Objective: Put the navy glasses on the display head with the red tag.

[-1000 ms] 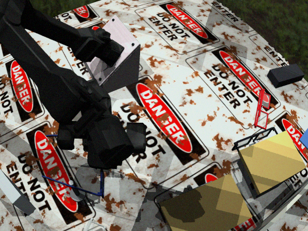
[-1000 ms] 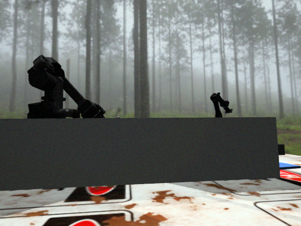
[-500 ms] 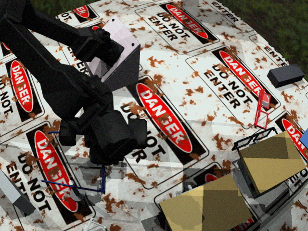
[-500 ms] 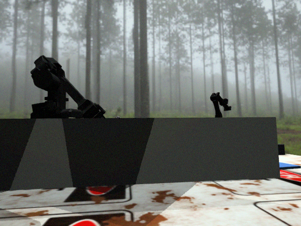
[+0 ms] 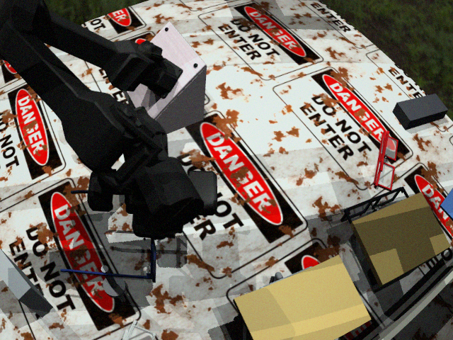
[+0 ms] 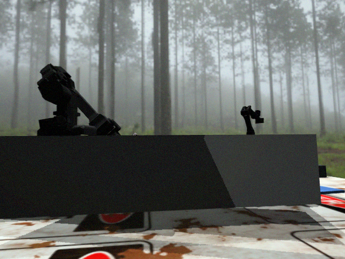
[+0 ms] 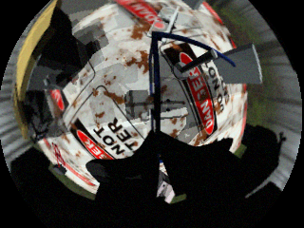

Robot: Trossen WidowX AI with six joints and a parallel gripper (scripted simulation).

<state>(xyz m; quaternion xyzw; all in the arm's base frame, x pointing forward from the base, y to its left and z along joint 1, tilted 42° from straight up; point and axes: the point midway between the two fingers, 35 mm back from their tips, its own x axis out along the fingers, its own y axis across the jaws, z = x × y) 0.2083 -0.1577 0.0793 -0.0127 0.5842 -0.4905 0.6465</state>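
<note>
Now: the metal peg 120 mm to the right of my gripper tip, 40 mm below it and 40 mm ahead of it. The rest, counted from my gripper tip: display head: 250 mm ahead, 70 mm to the left; dark block: 680 mm to the left, 140 mm ahead, 40 mm below; blue tag: 530 mm to the left, 360 mm ahead, 60 mm below.
</note>
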